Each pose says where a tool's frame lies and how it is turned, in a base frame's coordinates. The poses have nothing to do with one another.
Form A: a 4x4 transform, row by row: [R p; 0 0 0 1], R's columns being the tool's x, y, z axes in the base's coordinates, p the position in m. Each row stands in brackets.
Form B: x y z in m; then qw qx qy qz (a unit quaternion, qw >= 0). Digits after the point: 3 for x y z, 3 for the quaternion.
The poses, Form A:
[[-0.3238, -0.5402, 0.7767, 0.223], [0.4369, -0.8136, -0.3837, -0.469], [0.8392, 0.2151, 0.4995, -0.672], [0, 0, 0, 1]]
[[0.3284, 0.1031, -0.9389, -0.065], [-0.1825, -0.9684, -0.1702, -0.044], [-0.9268, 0.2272, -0.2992, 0.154], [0, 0, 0, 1]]
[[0.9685, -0.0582, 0.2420, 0.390], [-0.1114, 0.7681, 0.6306, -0.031], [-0.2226, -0.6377, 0.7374, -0.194], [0, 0, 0, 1]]
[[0.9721, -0.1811, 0.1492, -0.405], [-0.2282, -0.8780, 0.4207, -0.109], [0.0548, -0.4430, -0.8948, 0.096], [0, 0, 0, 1]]
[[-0.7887, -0.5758, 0.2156, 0.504], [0.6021, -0.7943, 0.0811, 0.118], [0.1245, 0.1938, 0.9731, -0.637], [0, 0, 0, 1]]
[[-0.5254, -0.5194, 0.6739, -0.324], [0.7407, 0.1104, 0.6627, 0.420], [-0.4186, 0.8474, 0.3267, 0.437], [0, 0, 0, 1]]
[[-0.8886, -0.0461, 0.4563, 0.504], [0.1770, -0.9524, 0.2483, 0.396], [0.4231, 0.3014, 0.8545, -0.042], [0, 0, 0, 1]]
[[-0.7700, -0.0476, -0.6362, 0.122], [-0.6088, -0.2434, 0.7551, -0.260], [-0.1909, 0.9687, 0.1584, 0.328], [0, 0, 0, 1]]
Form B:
0.223, -0.469, -0.672, 0.301, 0.498, -0.052, 0.812
-0.065, -0.044, 0.154, 0.123, 0.806, -0.025, -0.579
0.390, -0.031, -0.194, 0.932, -0.340, 0.125, -0.014
-0.405, -0.109, 0.096, 0.223, -0.968, 0.106, -0.053
0.504, 0.118, -0.637, 0.312, 0.090, 0.073, 0.943
-0.324, 0.420, 0.437, 0.477, 0.097, 0.572, 0.660
0.504, 0.396, -0.042, 0.058, 0.229, 0.143, 0.961
0.122, -0.260, 0.328, 0.190, 0.281, -0.585, -0.737

